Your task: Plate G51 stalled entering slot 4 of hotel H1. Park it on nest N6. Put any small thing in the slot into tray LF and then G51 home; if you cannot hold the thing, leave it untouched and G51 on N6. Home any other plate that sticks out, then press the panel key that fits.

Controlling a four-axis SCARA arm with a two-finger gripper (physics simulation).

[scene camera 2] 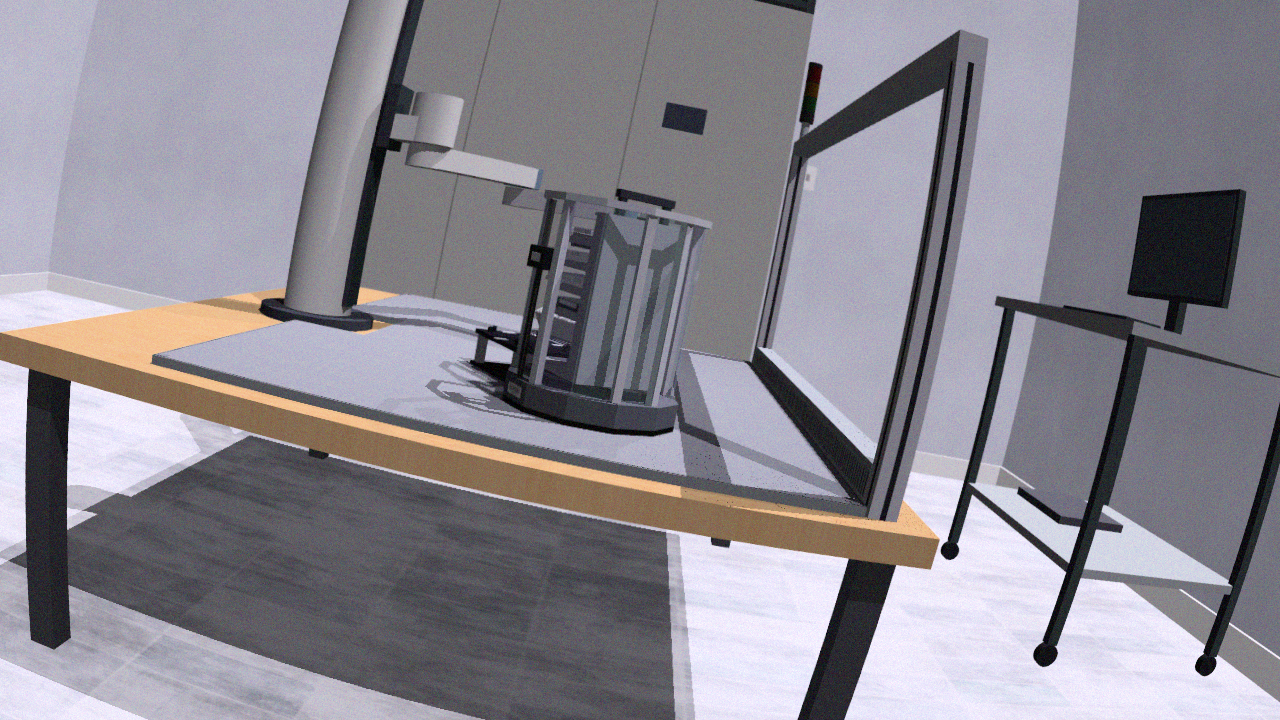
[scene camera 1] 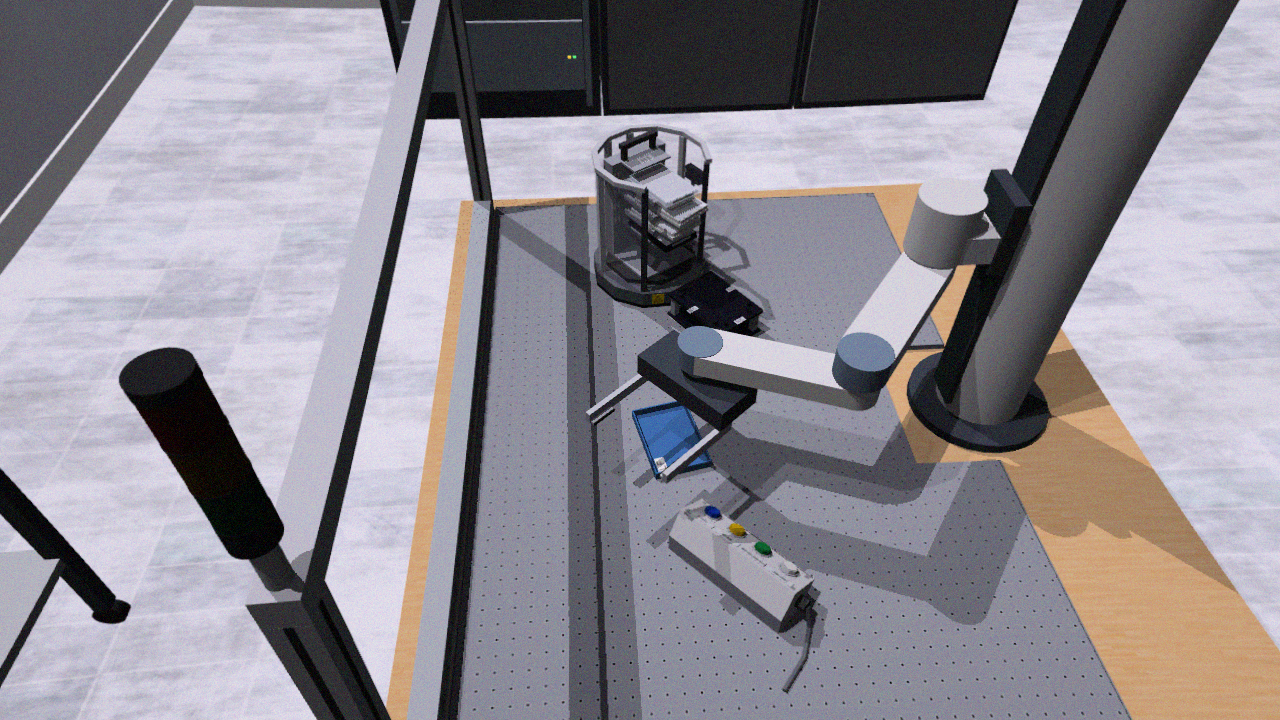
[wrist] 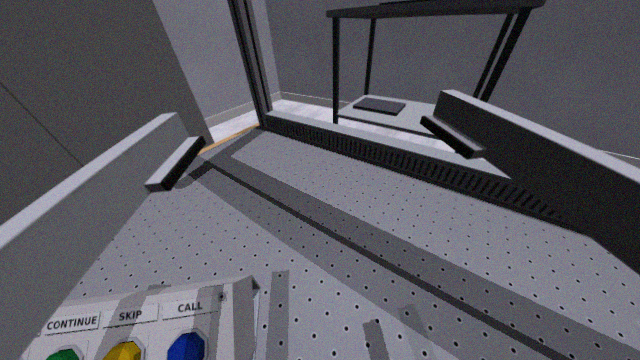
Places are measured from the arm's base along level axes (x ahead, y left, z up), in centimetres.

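Where they show: gripper, fingertip midpoint: [scene camera 1: 624,447] [wrist: 315,115]; arm's base at its link origin: [scene camera 2: 315,318] [scene camera 1: 973,402].
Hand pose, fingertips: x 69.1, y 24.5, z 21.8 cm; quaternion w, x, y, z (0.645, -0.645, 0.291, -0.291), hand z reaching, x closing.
Observation:
Things, the pixels of their top centre, and the offset from my fingertips. "spot": a spot on its surface instead.
- blue tray at its top centre: [scene camera 1: 670,434] dx -9.4, dy -17.4, dz -18.8 cm
- low black nest at its top centre: [scene camera 2: 528,335] [scene camera 1: 715,297] dx -21.6, dy -49.2, dz -13.6 cm
- key panel at its top centre: [wrist: 90,325] [scene camera 1: 742,542] dx -17.6, dy +10.2, dz -12.2 cm
- cable at a spot on its surface: [scene camera 1: 808,640] spot: dx -26.3, dy +22.7, dz -20.0 cm
My gripper [scene camera 1: 628,445] [wrist: 315,115] is open and empty, its fingers wide apart above and beside the blue tray [scene camera 1: 666,428]; in scene camera 2 the gripper is hidden. The tray has a small white patch at one corner. Hotel H1 [scene camera 1: 644,259] [scene camera 2: 590,413] holds several stacked plates; some pale plates [scene camera 1: 673,185] protrude on its open side. Plate and slot labels are unreadable, so I cannot tell which is G51. A low black nest [scene camera 1: 716,302] stands beside the hotel, with no plate visible on it. The key panel [scene camera 1: 729,573] has blue [scene camera 1: 712,512] [wrist: 186,346], yellow, green and white keys.
The arm column [scene camera 1: 1065,250] [scene camera 2: 335,179] stands at the table's side. A framed guard [scene camera 1: 358,268] [scene camera 2: 930,268] runs along the opposite edge. A cable [scene camera 1: 808,640] leaves the panel. A cart [scene camera 2: 1114,429] [wrist: 336,70] stands beyond the guard. In the wrist view, CONTINUE, SKIP and CALL labels show.

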